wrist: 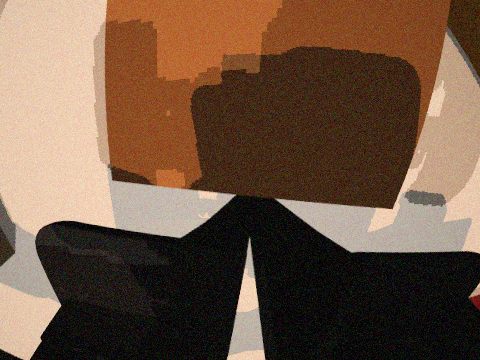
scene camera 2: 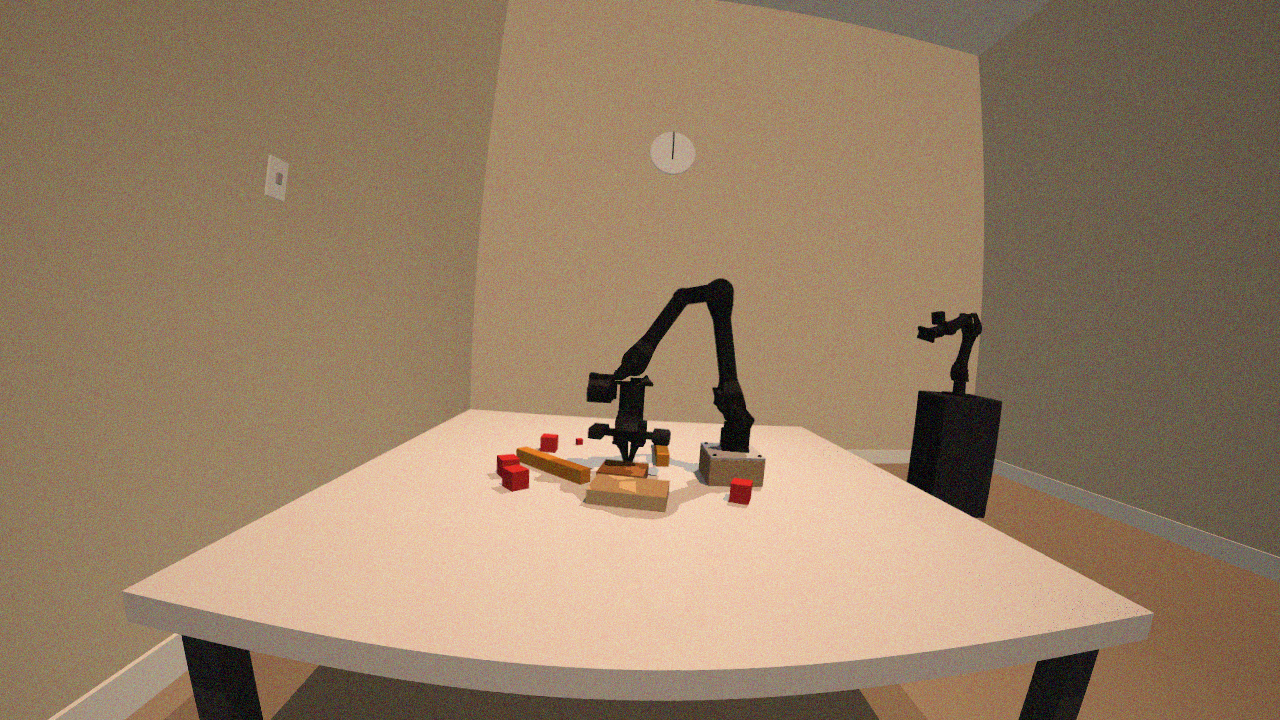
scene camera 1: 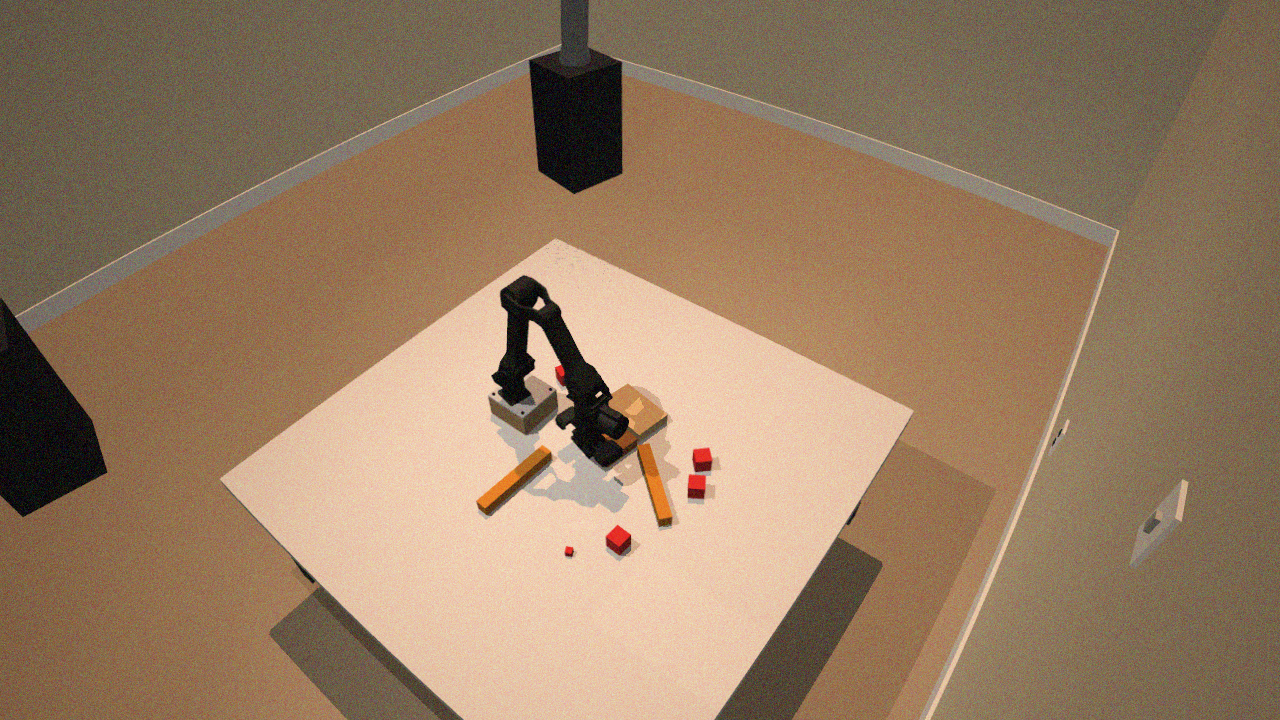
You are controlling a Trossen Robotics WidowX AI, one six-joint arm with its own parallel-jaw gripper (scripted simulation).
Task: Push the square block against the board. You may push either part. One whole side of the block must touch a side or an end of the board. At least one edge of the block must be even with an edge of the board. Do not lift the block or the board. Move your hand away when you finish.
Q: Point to a square block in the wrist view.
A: At 329,109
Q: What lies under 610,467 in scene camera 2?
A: A square block.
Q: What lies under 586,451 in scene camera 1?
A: The gripper.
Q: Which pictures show the board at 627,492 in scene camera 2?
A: Scene camera 2 and scene camera 1 only.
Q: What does the gripper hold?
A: Nothing.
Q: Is the gripper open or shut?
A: Shut.
